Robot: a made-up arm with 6 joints. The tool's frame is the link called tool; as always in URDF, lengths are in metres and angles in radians. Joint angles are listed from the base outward. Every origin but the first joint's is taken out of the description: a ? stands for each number. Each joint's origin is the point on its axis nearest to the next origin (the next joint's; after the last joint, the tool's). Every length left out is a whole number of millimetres.
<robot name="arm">
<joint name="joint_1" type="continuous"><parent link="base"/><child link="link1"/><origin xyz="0 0 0.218" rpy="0 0 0"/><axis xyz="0 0 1"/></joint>
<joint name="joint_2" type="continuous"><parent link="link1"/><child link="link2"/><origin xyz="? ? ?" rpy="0 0 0"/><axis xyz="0 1 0"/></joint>
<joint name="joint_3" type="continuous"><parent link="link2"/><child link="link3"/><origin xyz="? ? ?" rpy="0 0 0"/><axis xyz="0 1 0"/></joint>
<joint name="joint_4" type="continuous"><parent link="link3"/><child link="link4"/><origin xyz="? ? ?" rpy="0 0 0"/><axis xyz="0 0 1"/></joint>
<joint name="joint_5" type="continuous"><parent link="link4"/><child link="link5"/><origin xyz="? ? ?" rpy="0 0 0"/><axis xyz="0 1 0"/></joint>
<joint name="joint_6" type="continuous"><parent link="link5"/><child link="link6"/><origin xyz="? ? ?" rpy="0 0 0"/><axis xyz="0 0 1"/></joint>
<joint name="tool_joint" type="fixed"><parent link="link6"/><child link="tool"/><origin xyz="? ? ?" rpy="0 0 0"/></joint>
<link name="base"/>
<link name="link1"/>
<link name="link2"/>
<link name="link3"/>
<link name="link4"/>
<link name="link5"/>
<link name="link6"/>
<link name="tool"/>
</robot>
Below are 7 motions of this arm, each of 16 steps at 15 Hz.
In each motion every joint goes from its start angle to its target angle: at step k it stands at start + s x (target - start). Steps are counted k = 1, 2, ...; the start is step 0. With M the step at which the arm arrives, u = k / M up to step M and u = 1 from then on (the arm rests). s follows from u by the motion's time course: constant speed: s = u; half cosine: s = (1 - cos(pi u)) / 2; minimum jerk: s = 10 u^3 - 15 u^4 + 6 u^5.
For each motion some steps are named. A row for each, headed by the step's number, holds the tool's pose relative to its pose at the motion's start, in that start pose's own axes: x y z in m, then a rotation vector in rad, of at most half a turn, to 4 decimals.
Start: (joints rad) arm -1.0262 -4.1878 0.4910 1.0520 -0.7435 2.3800
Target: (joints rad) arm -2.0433 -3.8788 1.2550 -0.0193 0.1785 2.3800
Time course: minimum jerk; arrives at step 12
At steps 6, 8, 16:
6: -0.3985 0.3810 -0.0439 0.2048 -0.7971 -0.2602
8: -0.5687 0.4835 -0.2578 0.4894 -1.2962 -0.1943
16: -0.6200 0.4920 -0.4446 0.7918 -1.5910 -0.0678

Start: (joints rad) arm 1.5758 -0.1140 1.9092 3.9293 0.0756 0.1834
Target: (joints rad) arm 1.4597 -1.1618 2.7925 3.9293 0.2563 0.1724
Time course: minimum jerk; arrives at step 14
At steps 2, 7, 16:
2: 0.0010 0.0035 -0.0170 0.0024 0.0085 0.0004
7: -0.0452 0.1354 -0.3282 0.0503 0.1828 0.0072
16: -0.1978 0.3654 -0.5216 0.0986 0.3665 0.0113

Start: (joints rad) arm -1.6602 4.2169 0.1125 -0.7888 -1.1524 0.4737
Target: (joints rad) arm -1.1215 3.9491 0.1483 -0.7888 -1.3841 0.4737
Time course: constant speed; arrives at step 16
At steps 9, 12, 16:
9: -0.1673 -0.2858 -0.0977 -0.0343 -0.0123 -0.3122
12: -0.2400 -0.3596 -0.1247 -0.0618 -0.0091 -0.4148
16: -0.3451 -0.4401 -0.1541 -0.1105 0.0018 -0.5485

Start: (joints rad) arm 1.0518 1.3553 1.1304 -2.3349 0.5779 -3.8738
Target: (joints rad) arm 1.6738 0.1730 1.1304 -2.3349 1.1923 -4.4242
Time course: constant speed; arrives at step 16
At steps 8, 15, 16:
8: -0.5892 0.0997 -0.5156 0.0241 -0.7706 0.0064
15: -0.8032 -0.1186 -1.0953 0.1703 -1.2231 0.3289
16: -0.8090 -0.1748 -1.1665 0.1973 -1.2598 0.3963

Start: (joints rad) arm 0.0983 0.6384 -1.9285 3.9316 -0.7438 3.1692
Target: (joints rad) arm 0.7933 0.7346 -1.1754 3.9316 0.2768 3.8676
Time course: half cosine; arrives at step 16
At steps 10, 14, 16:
10: 0.1417 -0.2078 0.0350 0.3945 -0.7054 0.9740
14: 0.2496 -0.2272 0.0367 0.5321 -1.0132 1.2712
16: 0.2658 -0.2257 0.0376 0.5511 -1.0574 1.3079

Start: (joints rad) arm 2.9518 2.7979 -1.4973 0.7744 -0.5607 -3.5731
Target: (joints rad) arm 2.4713 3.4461 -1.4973 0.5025 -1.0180 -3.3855
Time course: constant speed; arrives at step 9
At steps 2, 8, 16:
2: 0.0188 0.1261 -0.0954 -0.1147 0.0224 -0.1252
8: 0.1606 0.3280 -0.4439 -0.3887 0.0711 -0.4745
16: 0.1901 0.3324 -0.5038 -0.4249 0.0737 -0.5263

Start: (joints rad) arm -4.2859 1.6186 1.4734 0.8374 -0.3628 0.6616
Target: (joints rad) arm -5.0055 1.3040 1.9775 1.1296 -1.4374 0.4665
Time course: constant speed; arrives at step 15
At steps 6, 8, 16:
6: -0.3048 -0.0556 -0.0643 0.0013 -0.4669 0.2309
8: -0.3957 -0.0963 -0.1012 0.0380 -0.6312 0.2853
16: -0.6350 -0.2885 -0.2856 0.3102 -1.1913 0.3702

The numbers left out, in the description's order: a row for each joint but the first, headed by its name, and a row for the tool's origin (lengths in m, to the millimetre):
joint_2: 0 0.048 0
joint_3: 0 0 0.743
joint_4: 0 0 0.448
joint_5: 0 0 0
joint_6: 0 0 0.178
tool: 0 0 0

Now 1 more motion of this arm.
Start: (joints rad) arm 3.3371 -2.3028 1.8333 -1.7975 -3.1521 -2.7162
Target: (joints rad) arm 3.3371 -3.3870 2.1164 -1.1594 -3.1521 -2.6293
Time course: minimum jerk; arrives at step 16
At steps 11, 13, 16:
11: -0.1576 -0.1972 0.5411 0.6079 -0.2761 -0.4285
13: -0.2054 -0.2588 0.5953 0.7180 -0.2956 -0.4904
16: -0.2241 -0.2830 0.6123 0.7597 -0.3010 -0.5126

